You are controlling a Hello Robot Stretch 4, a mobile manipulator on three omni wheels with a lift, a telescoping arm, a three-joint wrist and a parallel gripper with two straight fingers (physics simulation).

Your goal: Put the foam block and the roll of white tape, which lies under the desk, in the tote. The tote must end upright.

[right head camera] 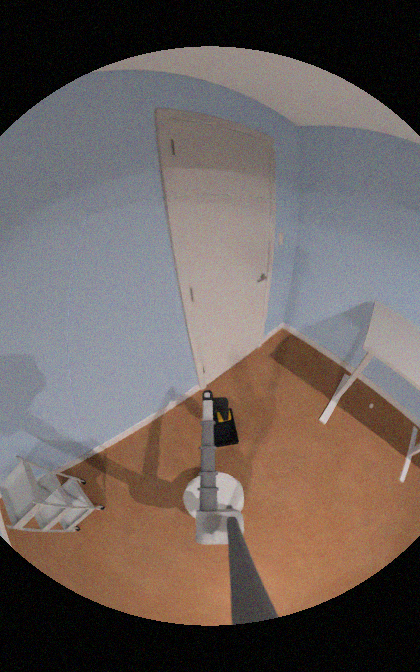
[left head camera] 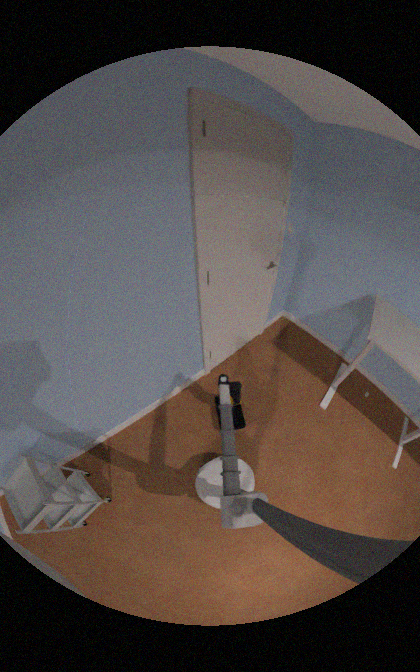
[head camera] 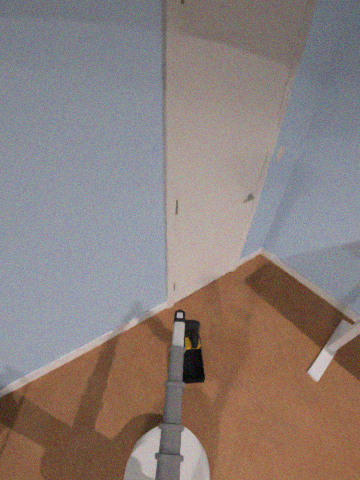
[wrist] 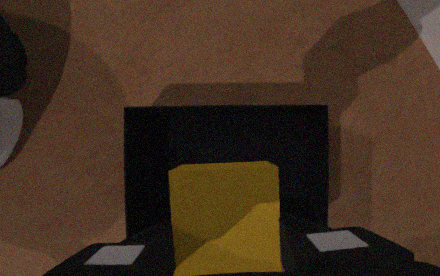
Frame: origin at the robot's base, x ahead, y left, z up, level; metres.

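Seen in the pictures: gripper, between the fingertips: (wrist: 226, 233).
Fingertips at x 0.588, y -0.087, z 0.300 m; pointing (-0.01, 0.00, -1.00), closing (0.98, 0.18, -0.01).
Pixels of each thing's middle, then the offset from my fingertips to it.
- yellow foam block, middle of its body: (wrist: 226, 236) (head camera: 192, 342) dy -0.003, dx +0.001, dz -0.005 m
- black tote, middle of its body: (wrist: 226, 171) (head camera: 187, 357) dy +0.008, dx -0.001, dz -0.278 m
A yellow foam block (head camera: 193, 343) (left head camera: 232, 401) (right head camera: 224, 416) (wrist: 225, 215) is held between the dark fingers of my gripper (head camera: 192, 342) (wrist: 226, 233), which is shut on it. The black tote (head camera: 194, 369) (left head camera: 239, 419) (right head camera: 226, 436) (wrist: 225, 132) stands on the floor below, upright as far as its dark shape shows. In the wrist view the block overlaps the near part of the tote; its height above the tote is hard to tell. The roll of white tape (left head camera: 366, 394) (right head camera: 371, 406) is a small pale spot on the shaded floor under the desk.
The white desk (left head camera: 400, 332) (right head camera: 395, 345) stands against the right wall, with its foot (head camera: 322, 362) reaching onto the floor. A grey shelf cart (left head camera: 22, 492) (right head camera: 16, 492) stands at the left. A closed door (head camera: 215, 150) is beyond the tote. My white base (head camera: 192, 452) is near the tote.
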